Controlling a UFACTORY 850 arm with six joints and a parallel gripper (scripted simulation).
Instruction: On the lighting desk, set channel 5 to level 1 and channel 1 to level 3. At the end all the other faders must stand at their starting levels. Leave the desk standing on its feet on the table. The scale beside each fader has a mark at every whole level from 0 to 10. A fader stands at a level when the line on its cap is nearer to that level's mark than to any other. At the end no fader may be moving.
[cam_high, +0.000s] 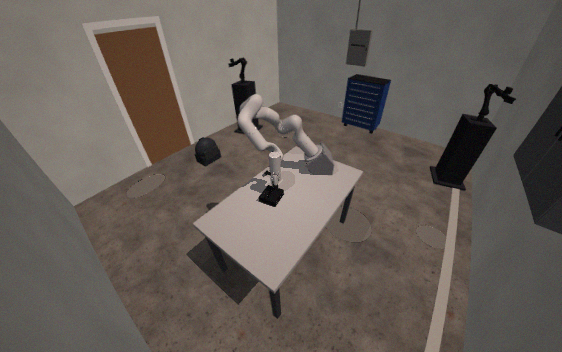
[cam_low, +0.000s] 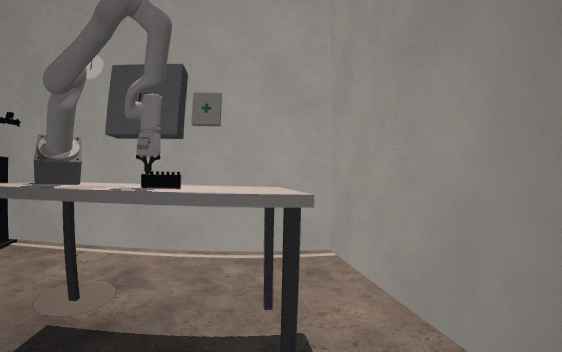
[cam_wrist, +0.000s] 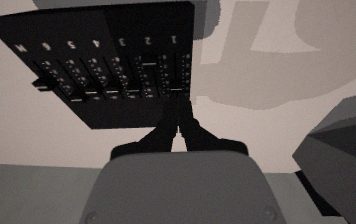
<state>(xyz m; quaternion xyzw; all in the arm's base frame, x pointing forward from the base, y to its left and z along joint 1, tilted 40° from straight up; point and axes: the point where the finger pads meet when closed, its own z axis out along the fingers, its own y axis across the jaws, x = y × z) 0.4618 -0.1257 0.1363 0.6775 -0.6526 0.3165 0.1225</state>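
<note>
The channel 2 fader cap lies 50 mm to the right of my hand, 20 mm below it and 20 mm ahead of it. Also, from my hand: channel 5 fader cap (90 mm ahead, 30 mm to the right, 20 mm below); channel 1 fader cap (20 mm to the right, 20 mm below).
</note>
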